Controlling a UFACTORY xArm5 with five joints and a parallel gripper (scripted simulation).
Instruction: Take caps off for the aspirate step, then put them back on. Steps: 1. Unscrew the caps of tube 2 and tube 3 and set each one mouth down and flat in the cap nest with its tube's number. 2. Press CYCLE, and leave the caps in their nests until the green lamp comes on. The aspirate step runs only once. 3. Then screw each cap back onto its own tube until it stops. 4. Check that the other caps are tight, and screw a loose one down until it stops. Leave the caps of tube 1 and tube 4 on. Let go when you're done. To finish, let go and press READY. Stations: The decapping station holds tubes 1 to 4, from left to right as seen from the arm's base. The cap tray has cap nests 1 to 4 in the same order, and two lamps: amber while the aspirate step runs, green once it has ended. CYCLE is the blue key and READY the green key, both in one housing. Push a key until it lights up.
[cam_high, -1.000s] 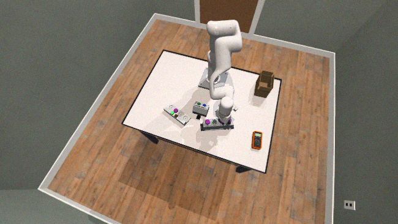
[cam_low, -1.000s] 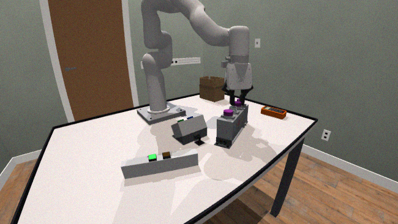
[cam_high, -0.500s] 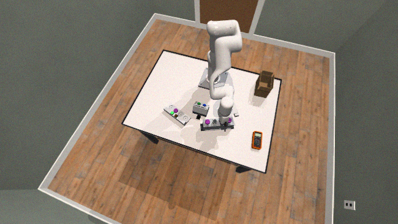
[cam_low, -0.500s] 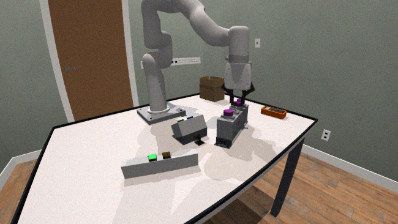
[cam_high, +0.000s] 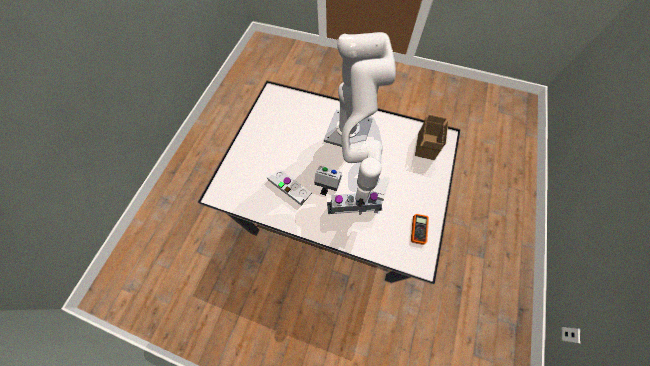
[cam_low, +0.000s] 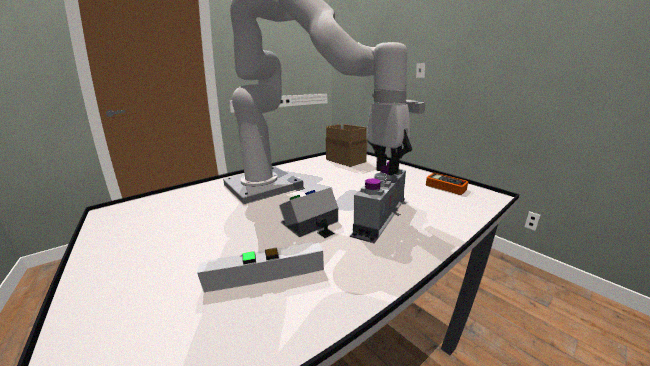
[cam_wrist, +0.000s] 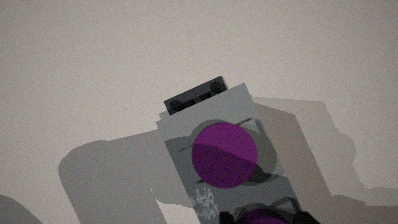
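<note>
Right now the purple cap is 10 mm below my hand. Also, from my hand: key housing 190 mm to the right, 80 mm below, 80 mm behind; blue key 170 mm to the right, 100 mm behind, 60 mm below; grey decapping station 130 mm below, 20 mm to the right, 10 mm ahead.
</note>
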